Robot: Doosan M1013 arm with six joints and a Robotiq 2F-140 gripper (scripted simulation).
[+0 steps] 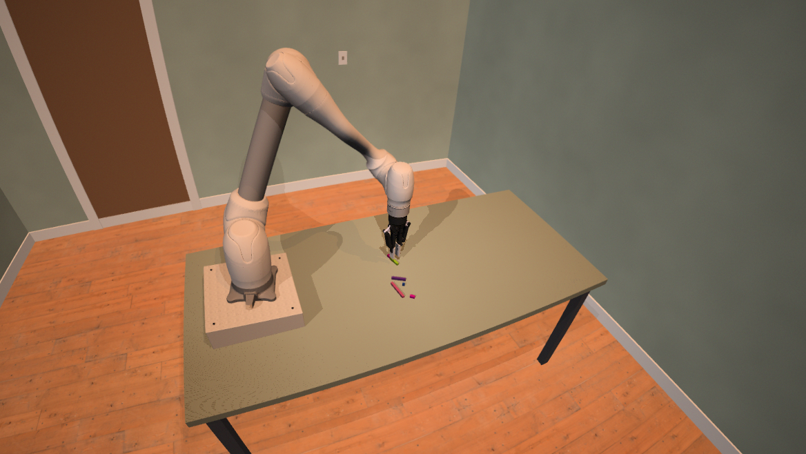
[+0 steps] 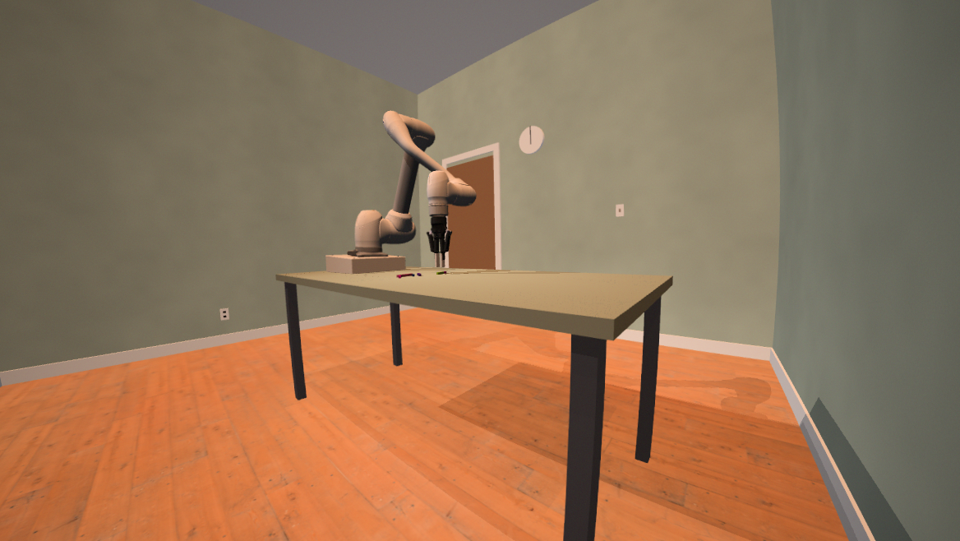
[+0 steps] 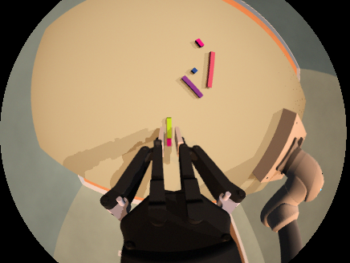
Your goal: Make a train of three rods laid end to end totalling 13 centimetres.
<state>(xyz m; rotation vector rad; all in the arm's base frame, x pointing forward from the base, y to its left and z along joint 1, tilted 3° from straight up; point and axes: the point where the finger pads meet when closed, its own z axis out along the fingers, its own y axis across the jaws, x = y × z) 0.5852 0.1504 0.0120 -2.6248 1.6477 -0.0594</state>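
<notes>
Now: hand 110 mm to the left of the purple rod and 60 mm above it. Also, from my hand: blue rod: 10 mm ahead, 140 mm to the right, 60 mm below; pink rod: 20 mm behind, 170 mm to the right, 60 mm below; lime rod: 60 mm below.
</notes>
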